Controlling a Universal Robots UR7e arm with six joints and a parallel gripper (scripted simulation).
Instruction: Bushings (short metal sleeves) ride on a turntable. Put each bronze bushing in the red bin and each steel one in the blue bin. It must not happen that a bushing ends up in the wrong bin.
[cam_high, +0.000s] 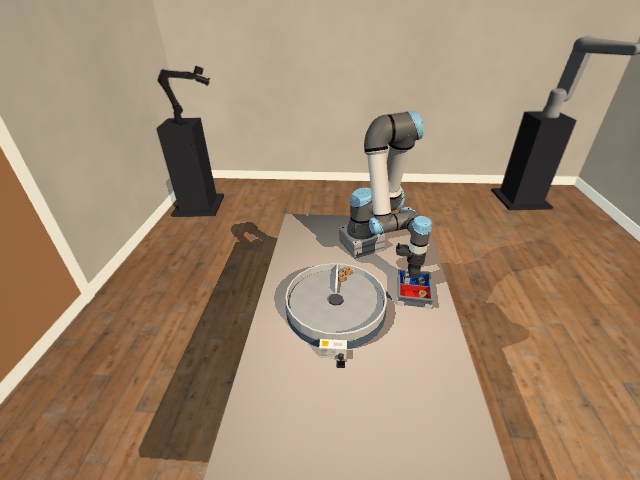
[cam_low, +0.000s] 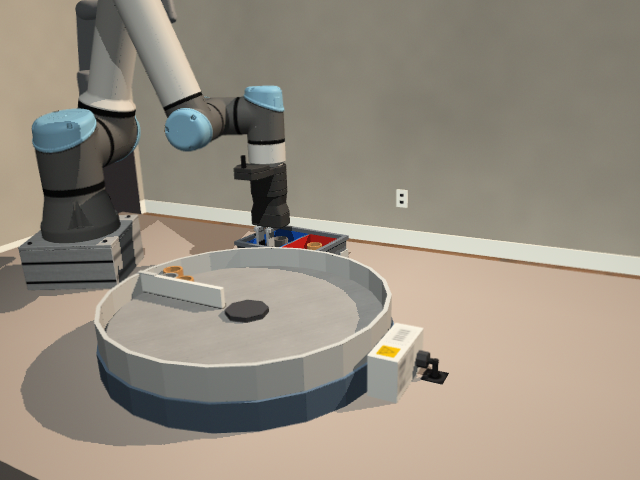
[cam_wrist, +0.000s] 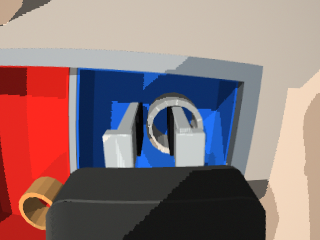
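My gripper is now 50 mm short of the bin and 20 mm to the right of it. Round my hand: round turntable: 340 mm to the right, 140 mm ahead, 20 mm above.
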